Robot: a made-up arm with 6 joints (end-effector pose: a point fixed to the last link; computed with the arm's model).
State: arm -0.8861 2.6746 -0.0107 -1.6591 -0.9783 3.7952
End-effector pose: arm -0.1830 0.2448 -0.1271 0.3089 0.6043 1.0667
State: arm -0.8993 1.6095 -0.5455 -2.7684 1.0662 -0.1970
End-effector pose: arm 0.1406 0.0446 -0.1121 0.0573 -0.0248 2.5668
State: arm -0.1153 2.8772 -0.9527 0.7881 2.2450 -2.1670
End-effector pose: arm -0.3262 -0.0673 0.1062 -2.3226 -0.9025 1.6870
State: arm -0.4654 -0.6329 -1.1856 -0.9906 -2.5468 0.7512
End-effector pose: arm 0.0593 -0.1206 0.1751 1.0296 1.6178 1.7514
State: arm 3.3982 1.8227 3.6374 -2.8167 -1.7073 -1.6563
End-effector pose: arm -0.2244 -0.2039 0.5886 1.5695 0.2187 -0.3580
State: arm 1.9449 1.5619 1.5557 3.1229 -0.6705 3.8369
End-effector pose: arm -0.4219 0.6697 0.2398 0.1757 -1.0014 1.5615
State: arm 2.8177 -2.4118 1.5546 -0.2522 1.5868 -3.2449
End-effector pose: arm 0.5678 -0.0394 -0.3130 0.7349 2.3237 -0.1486
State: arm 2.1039 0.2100 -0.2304 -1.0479 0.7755 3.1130
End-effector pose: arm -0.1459 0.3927 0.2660 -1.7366 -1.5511 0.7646
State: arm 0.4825 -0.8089 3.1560 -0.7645 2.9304 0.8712
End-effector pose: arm -0.4984 -0.3816 0.2194 -1.3425 -0.7310 -0.2614
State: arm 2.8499 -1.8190 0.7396 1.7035 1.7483 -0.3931
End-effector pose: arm 0.7372 -0.2418 0.2720 1.3855 -2.3790 -0.7033
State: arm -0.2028 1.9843 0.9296 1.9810 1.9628 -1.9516
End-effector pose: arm 0.6438 -0.0721 -0.2138 1.1040 1.3126 1.6082
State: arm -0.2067 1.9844 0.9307 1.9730 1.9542 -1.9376
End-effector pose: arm 0.6440 -0.0758 -0.2132 1.0970 1.2887 1.6025
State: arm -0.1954 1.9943 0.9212 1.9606 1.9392 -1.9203
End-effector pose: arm 0.6377 -0.0689 -0.2224 1.1009 1.2796 1.5983
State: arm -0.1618 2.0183 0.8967 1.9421 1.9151 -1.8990
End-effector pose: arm 0.6211 -0.0470 -0.2450 1.1200 1.2945 1.5952
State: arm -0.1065 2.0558 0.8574 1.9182 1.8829 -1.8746
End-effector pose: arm 0.5914 -0.0125 -0.2790 1.1521 1.3375 1.5898
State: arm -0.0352 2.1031 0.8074 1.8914 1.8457 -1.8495
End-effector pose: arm 0.5480 0.0274 -0.3191 1.1897 1.4087 1.5776
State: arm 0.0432 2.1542 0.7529 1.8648 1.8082 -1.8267
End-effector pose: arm 0.4945 0.0643 -0.3582 1.2244 1.5015 1.5565
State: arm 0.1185 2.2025 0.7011 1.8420 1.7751 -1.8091
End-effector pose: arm 0.4388 0.0922 -0.3909 1.2496 1.6031 1.5285
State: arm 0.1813 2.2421 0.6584 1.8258 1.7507 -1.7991
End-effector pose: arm 0.3900 0.1095 -0.4144 1.2649 1.6980 1.4997
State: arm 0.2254 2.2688 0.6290 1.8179 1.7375 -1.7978
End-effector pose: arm 0.3555 0.1187 -0.4284 1.2739 1.7729 1.4775
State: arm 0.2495 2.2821 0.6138 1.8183 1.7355 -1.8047
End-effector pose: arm 0.3373 0.1234 -0.4349 1.2809 1.8229 1.4664
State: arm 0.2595 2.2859 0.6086 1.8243 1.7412 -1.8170
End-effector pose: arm 0.3309 0.1263 -0.4368 1.2880 1.8543 1.4644
